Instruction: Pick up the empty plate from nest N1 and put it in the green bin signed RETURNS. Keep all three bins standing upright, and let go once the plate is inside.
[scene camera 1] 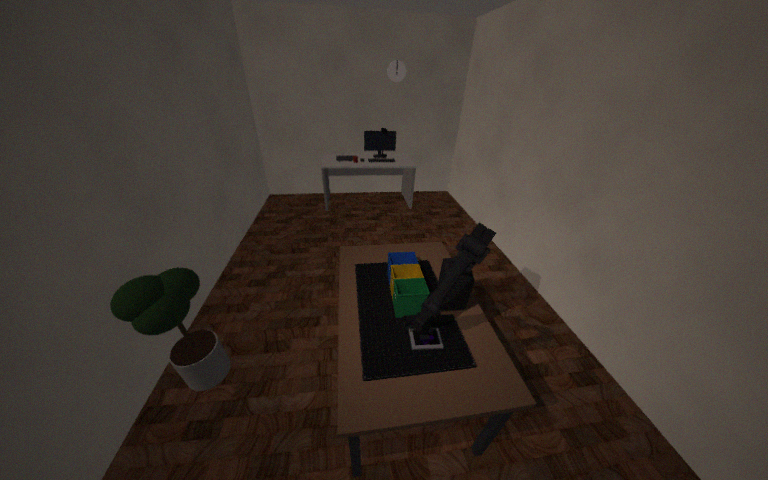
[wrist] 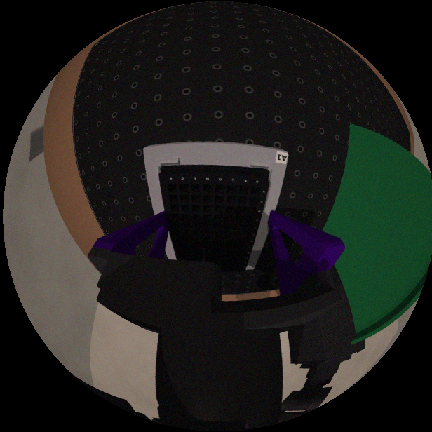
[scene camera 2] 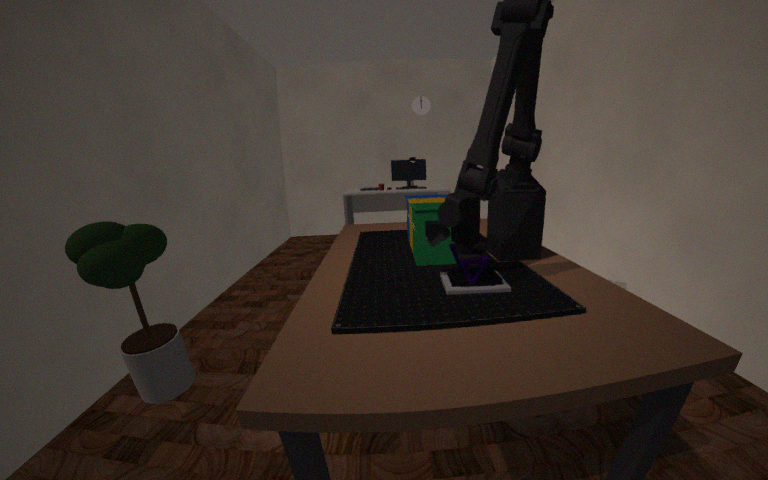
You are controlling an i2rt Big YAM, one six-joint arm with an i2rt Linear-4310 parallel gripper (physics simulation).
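Where they show: gripper, fingertip midpoint: (scene camera 1: 422, 336) (scene camera 2: 466, 276); arm's base, link origin: (scene camera 2: 515, 180).
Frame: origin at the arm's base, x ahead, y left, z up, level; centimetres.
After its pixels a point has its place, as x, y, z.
Observation:
A black plate with a grid of wells (wrist: 215, 200) sits inside the light grey frame of the nest (wrist: 215, 153) (scene camera 1: 427, 346) {22.2, 30.7, -23.8} (scene camera 2: 478, 290) {22.4, 31.5, -24.1}, which bears a small label at one corner. My gripper (wrist: 218, 216) (scene camera 2: 471, 271) {23.6, 24.9, -23.3} is open, with its purple fingers wide on either side of the plate, their tips near its two long sides. Nothing is held between them. The near end of the plate is hidden behind the gripper body in the wrist view. The green bin (scene camera 1: 410, 300) (scene camera 2: 427, 240) (wrist: 380, 225) stands upright beside the nest; its sign cannot be read.
The yellow bin (scene camera 1: 406, 272) {26.0, -14.9, -13.0} and the blue bin (scene camera 1: 402, 258) {26.5, -28.0, -11.8} stand upright in a row behind the green one. All stand on the black perforated board (scene camera 1: 385, 356) {44.0, 33.8, -25.0} (scene camera 2: 385, 305) {44.8, 35.2, -25.0} on the wooden table (scene camera 1: 430, 399) {26.4, 54.9, -26.3} (scene camera 2: 453, 362) {33.1, 54.0, -26.3}. The arm's base (scene camera 2: 515, 220) {2.5, 6.4, -12.4} stands at the board's right side.

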